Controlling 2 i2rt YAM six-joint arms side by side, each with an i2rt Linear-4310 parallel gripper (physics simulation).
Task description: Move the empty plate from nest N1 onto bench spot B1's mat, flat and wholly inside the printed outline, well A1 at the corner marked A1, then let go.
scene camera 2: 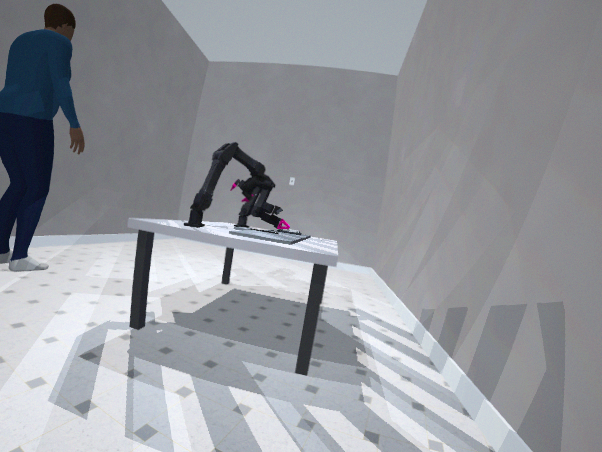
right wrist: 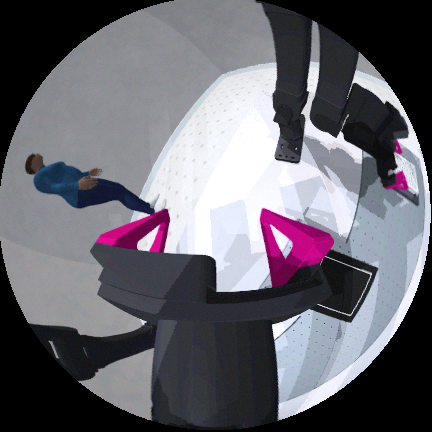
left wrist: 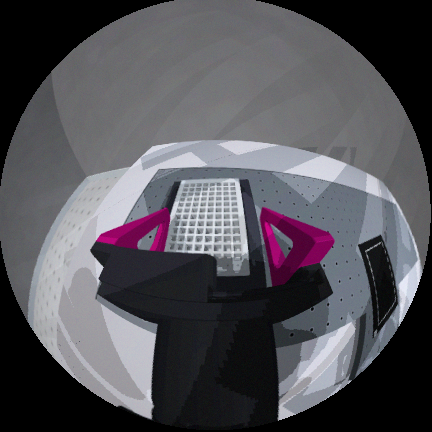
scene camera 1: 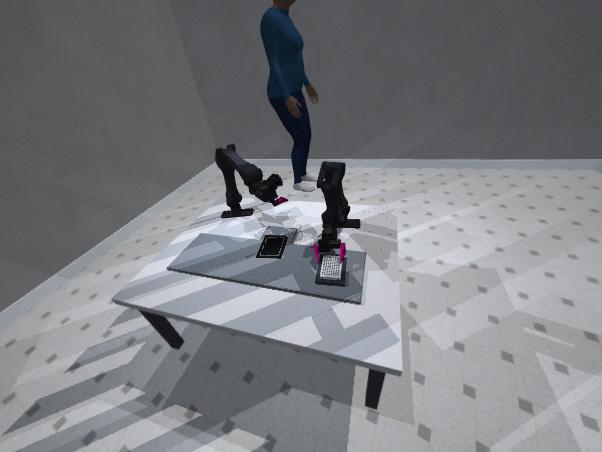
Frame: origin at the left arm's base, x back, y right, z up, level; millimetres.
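Seen in the pictures: left gripper, fingertip midpoint: (scene camera 2: 289,227) (left wrist: 214,212) (scene camera 1: 328,262); right gripper, fingertip midpoint: (scene camera 2: 236,195) (right wrist: 214,213) (scene camera 1: 285,192); left arm's base at its link origin: (scene camera 2: 241,226) (right wrist: 291,134) (scene camera 1: 341,223); right arm's base at its link origin: (scene camera 2: 194,225) (scene camera 1: 237,213).
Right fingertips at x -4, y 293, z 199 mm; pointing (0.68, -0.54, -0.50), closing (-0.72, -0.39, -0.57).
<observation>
Pixels of each thing's top centre, then the offset from my right fingertips to it. Level surfaces: height alone.
- white well plate at its top centre: (left wrist: 205,212) (scene camera 1: 331,265) dx -350, dy -267, dz -160 mm
- black nest at its top centre: (left wrist: 205,215) (scene camera 1: 331,266) dx -349, dy -268, dz -165 mm
- black mat with the printed white outline, surface height: dz -185 mm
- grey perforated board at its surface level: dz -185 mm
- white table at its surface level: dz -200 mm
The white well plate (scene camera 1: 331,267) (left wrist: 209,215) sits in the black nest (scene camera 1: 330,283) (left wrist: 254,225) at the right of the grey board in scene camera 1. My left gripper (scene camera 1: 329,254) (left wrist: 214,212) is open, with one magenta finger on each side of the plate's near part; in the left wrist view the fingers stand apart from the plate. The black mat with the printed white outline (scene camera 1: 272,246) (left wrist: 382,286) (right wrist: 347,285) lies farther left in scene camera 1. My right gripper (right wrist: 214,213) is open and empty, raised above the table's back left. Corner markings are too small to read.
The grey perforated board (scene camera 1: 225,265) lies on the white table (scene camera 1: 280,312) under the nest and mat. The left arm (scene camera 1: 334,195) reaches forward over the board's back edge. The right arm (scene camera 1: 242,170) stands at the back left. A person (scene camera 1: 285,55) (scene camera 2: 35,100) stands behind the table.
</observation>
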